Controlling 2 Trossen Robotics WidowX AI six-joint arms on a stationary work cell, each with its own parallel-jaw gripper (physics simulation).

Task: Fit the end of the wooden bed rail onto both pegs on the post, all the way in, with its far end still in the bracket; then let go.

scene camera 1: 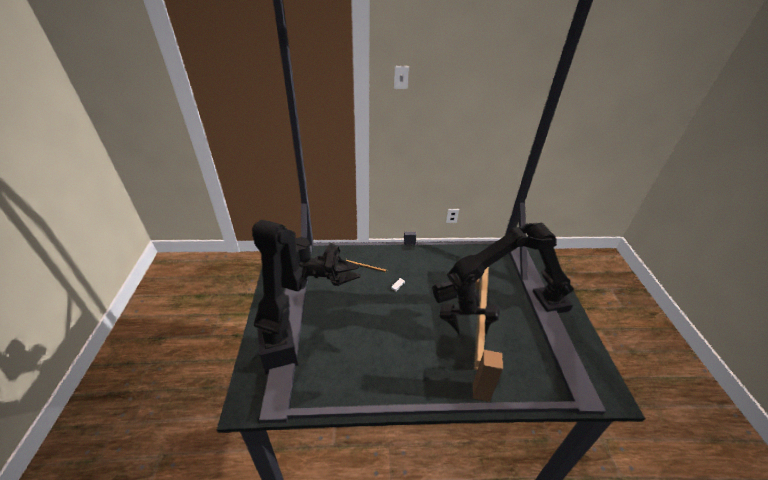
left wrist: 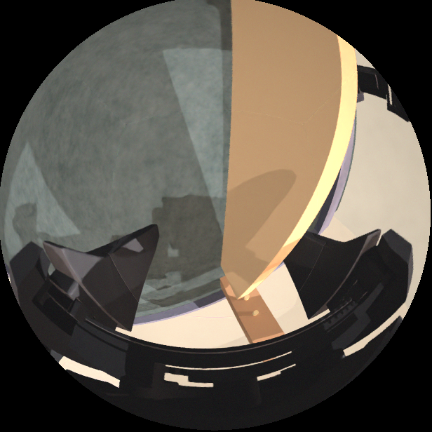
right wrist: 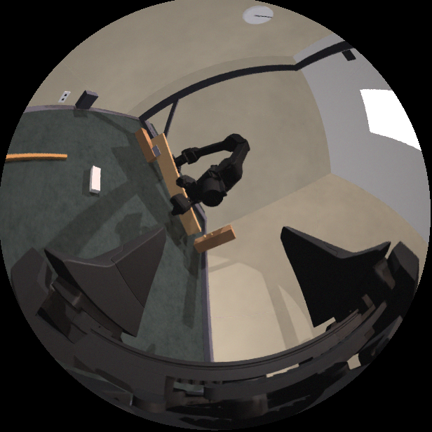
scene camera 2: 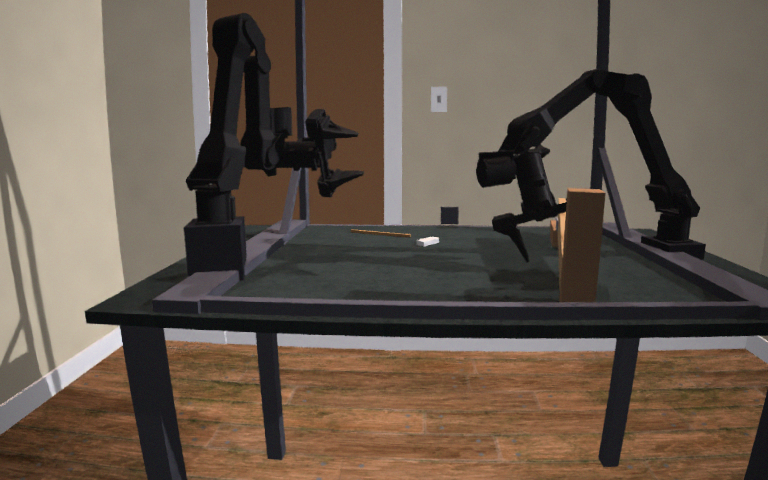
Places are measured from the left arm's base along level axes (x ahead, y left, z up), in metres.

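Where they show: left gripper, fingertip midpoint: (scene camera 1: 472, 333) (scene camera 2: 551, 256); right gripper, fingertip midpoint: (scene camera 1: 359, 271) (scene camera 2: 361, 154); left arm's base at its link origin: (scene camera 1: 552, 296) (scene camera 2: 672, 240); right arm's base at its link origin: (scene camera 1: 275, 337) (scene camera 2: 215, 221).
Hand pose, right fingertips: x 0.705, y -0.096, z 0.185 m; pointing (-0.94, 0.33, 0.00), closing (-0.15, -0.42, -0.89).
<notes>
Things, the pixels of their top centre, and the offset from my right fingertips. "spot": a spot on its surface instead.
- far bracket at a spot on its surface: (scene camera 2: 553, 233) spot: dx -0.461, dy -0.029, dz -0.188 m
- upright brown post at a spot on its surface: (scene camera 2: 582, 243) (scene camera 1: 487, 381) spot: dx -0.293, dy +0.390, dz -0.116 m
- white block at its top centre: (scene camera 2: 427, 239) (scene camera 1: 398, 283) dx -0.169, dy -0.105, dz -0.208 m
- thin orange stick at its top centre: (scene camera 2: 380, 232) (scene camera 1: 365, 265) dx -0.068, dy -0.235, dz -0.213 m
The wooden rail (scene camera 1: 482, 339) (left wrist: 285, 100) (right wrist: 167, 165) runs from the far bracket (scene camera 2: 553, 233) (right wrist: 146, 145) toward the upright brown post (scene camera 1: 488, 376) (scene camera 2: 582, 243) (left wrist: 260, 322) (right wrist: 216, 239). In both wrist views the post's two pegs (left wrist: 255, 313) (right wrist: 212, 233) show, and the rail's near end looks apart from the post. How the far end sits in the bracket is hard to tell. My left gripper (scene camera 1: 473, 331) (left wrist: 215, 228) is open over the rail, one finger on each side, not gripping it. My right gripper (scene camera 1: 357, 271) (scene camera 2: 360, 153) (right wrist: 225, 233) is open and empty, away from the rail.
A white block (scene camera 1: 398, 284) (scene camera 2: 427, 241) (right wrist: 95, 179) and a thin orange stick (scene camera 1: 365, 265) (scene camera 2: 380, 232) (right wrist: 37, 156) lie toward the back of the table. A raised grey frame bar (scene camera 1: 430, 408) (scene camera 2: 396, 309) runs along the front edge, near the post.
</notes>
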